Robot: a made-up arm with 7 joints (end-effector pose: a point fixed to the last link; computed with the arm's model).
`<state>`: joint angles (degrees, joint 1 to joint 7).
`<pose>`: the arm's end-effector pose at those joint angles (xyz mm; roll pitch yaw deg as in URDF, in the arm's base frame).
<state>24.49 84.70 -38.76 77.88 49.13 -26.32 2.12</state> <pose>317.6 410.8 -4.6 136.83 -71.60 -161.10</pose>
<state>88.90 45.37 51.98 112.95 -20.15 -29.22 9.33</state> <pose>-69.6 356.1 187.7 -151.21 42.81 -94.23</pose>
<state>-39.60 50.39 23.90 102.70 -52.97 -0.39 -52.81</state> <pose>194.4 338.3 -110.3 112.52 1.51 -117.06</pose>
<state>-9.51 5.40 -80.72 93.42 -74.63 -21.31 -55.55</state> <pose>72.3 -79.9 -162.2 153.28 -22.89 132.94</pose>
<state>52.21 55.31 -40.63 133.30 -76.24 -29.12 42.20</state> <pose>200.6 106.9 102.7 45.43 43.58 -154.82</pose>
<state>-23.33 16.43 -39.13 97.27 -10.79 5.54 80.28</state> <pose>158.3 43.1 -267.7 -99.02 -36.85 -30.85</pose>
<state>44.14 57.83 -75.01 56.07 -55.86 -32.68 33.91</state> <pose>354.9 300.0 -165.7 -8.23 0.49 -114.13</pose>
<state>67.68 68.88 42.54 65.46 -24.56 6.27 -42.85</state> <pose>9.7 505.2 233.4 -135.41 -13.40 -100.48</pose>
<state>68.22 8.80 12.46 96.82 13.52 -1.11 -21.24</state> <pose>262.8 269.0 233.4 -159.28 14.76 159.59</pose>
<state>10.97 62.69 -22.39 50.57 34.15 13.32 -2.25</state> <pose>286.8 470.9 -145.0 19.49 -64.23 -0.55</pose>
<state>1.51 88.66 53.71 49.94 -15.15 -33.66 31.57</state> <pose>156.6 516.8 234.9 96.63 -23.01 -96.68</pose>
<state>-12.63 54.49 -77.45 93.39 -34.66 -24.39 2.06</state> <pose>58.8 140.6 -293.0 -37.07 -69.22 -76.57</pose>
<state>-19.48 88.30 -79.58 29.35 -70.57 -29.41 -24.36</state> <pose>22.0 562.7 -178.8 -48.79 -0.45 -114.03</pose>
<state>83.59 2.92 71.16 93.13 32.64 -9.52 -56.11</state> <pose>202.1 403.3 93.5 -42.36 38.42 -139.66</pose>
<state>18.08 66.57 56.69 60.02 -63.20 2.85 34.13</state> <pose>125.7 546.7 157.1 87.34 -38.26 -42.88</pose>
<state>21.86 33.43 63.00 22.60 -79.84 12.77 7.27</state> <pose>181.1 520.3 -201.5 35.09 -37.93 4.29</pose>
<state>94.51 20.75 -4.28 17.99 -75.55 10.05 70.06</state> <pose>418.0 330.5 226.4 19.90 -41.45 -46.81</pose>
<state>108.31 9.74 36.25 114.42 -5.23 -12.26 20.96</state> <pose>-1.2 329.6 251.4 177.12 62.40 -169.23</pose>
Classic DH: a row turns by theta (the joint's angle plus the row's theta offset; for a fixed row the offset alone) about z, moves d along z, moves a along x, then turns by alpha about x. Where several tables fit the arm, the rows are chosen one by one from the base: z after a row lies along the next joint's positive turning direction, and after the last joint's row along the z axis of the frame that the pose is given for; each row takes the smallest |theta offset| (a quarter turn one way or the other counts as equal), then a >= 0, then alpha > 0; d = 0 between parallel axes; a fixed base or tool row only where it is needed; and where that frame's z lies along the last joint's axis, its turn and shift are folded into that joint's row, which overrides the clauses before.
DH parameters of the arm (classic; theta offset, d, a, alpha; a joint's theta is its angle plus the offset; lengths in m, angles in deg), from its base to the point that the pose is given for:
base (fixed): 0 0.0342 0.0055 90
joint 1: 90 -0.1578 0.0073 90
joint 2: 90 0.0353 0.014 90
joint 3: 90 -0.2283 0.0212 90
joint 4: 0 -0.0175 0.0233 -90
joint 5: 0 -0.2132 -0.0042 -90
joint 6: 90 0.0065 0.0254 -90
joint 7: -82.31 0.0039 0.0188 72.83
tool (fixed): -63.44 -0.0088 0 0

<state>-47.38 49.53 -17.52 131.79 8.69 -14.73 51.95</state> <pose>122.9 154.4 -169.2 -106.47 -61.36 -1.35</pose>
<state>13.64 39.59 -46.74 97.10 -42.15 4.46 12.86</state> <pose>302.0 122.9 -137.9 52.57 -40.57 -122.45</pose>
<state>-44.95 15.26 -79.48 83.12 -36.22 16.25 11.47</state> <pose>-109.8 -44.6 -263.8 -67.49 -39.53 -41.76</pose>
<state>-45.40 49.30 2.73 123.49 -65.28 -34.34 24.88</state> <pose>155.6 199.1 -151.4 27.56 -29.35 -136.55</pose>
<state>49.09 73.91 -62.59 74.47 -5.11 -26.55 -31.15</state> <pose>342.7 346.9 -2.6 105.12 -30.29 -137.84</pose>
